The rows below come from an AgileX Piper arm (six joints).
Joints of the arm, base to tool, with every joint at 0 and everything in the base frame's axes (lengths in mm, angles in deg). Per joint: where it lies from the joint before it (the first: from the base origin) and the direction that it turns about. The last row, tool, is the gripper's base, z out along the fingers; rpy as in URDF.
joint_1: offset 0 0 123 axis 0 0 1
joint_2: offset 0 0 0 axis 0 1 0
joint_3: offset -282.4 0 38.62 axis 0 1 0
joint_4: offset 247.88 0 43.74 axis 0.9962 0 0.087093
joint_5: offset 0 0 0 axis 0 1 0
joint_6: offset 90.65 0 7.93 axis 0.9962 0 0.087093
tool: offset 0 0 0 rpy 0 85.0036 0
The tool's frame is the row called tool.
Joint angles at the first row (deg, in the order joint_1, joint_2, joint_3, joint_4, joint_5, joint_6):
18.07, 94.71, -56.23, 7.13, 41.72, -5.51
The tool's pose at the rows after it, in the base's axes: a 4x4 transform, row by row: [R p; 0 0 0 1], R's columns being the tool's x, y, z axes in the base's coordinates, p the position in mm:
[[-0.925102 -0.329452 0.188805 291.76], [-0.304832 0.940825 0.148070 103.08], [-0.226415 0.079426 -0.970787 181.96], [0 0 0 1]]
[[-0.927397 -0.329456 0.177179 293.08], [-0.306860 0.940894 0.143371 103.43], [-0.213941 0.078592 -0.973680 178.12], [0 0 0 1]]
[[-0.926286 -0.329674 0.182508 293.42], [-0.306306 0.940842 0.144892 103.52], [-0.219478 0.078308 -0.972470 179.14], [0 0 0 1]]
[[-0.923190 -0.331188 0.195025 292.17], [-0.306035 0.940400 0.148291 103.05], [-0.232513 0.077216 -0.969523 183.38], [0 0 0 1]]
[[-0.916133 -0.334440 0.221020 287.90], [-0.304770 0.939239 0.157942 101.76], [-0.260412 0.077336 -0.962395 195.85], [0 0 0 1]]
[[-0.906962 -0.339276 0.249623 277.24], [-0.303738 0.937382 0.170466 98.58], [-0.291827 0.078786 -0.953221 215.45], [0 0 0 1]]
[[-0.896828 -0.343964 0.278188 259.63], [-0.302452 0.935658 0.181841 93.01], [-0.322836 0.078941 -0.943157 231.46], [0 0 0 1]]
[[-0.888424 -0.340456 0.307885 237.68], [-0.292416 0.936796 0.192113 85.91], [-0.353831 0.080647 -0.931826 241.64], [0 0 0 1]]
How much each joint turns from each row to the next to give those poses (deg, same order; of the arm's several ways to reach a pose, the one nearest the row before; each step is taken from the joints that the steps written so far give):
0.00, 2.20, 0.00, 0.00, -0.25, -0.01
0.00, 0.84, -0.17, -0.08, 0.07, 0.00
0.00, -0.13, -0.08, 0.00, -0.13, 0.00
0.00, -0.88, 0.12, -0.06, -0.02, 0.00
0.00, -2.47, 0.14, 0.00, 0.70, 0.00
0.00, -4.36, 0.54, 0.00, 1.96, 0.06
0.00, -5.37, 2.22, 0.00, 1.29, 0.00
0.01, -5.90, 3.61, 0.00, 0.37, 0.43

